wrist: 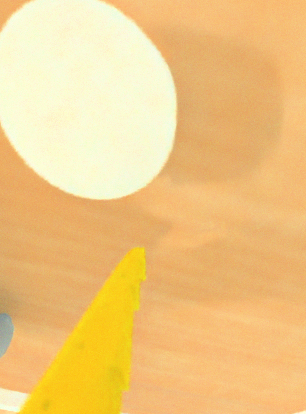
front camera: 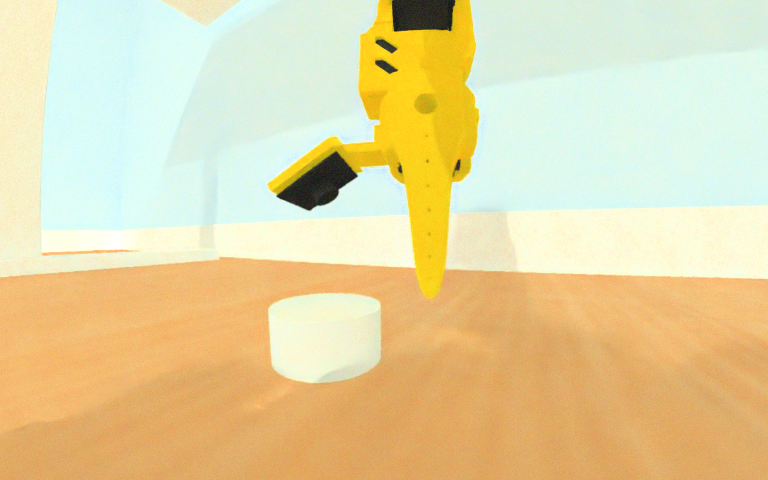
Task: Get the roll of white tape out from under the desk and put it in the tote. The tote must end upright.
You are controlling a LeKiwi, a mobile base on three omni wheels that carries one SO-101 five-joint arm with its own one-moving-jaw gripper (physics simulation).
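Places are measured from the arm's base along level axes (x ahead, y left, z up), in centimetres.
Pixels of known places: end effector, tool point: (wrist: 145, 259) (front camera: 430, 286).
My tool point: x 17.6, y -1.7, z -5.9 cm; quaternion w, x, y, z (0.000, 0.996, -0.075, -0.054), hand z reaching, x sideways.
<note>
Behind a point stands the place of what it marks.
The roll of white tape (front camera: 325, 342) @(y 2.6, x 14.4, z -7.3 cm) (wrist: 87, 100) @(y 3.6, x 17.1, z -6.6 cm) lies flat on the wooden floor, left of centre in the front view and at the upper left in the wrist view. My gripper (front camera: 430, 291) is fully open and empty. Its tip hangs above the floor, to the right of the tape in the front view and apart from it. In the wrist view one notched jaw (wrist: 107, 335) @(y -0.8, x 17.3, z -2.9 cm) shows, its tip below the tape; the moving jaw is out of the picture. The tote does not show in either view, and I cannot make out the desk.
A pale blue wall (front camera: 623, 141) @(y -31.7, x 39.2, z 9.3 cm) with a cream baseboard (front camera: 623, 243) @(y -30.5, x 38.3, z -4.7 cm) runs behind the arm. A cream upright surface (front camera: 19, 124) @(y 57.4, x 34.4, z 14.3 cm) stands at the far left. A grey rounded part (wrist: 4, 334), probably a base wheel, shows at the wrist view's left edge. Shadows lie on the floor.
</note>
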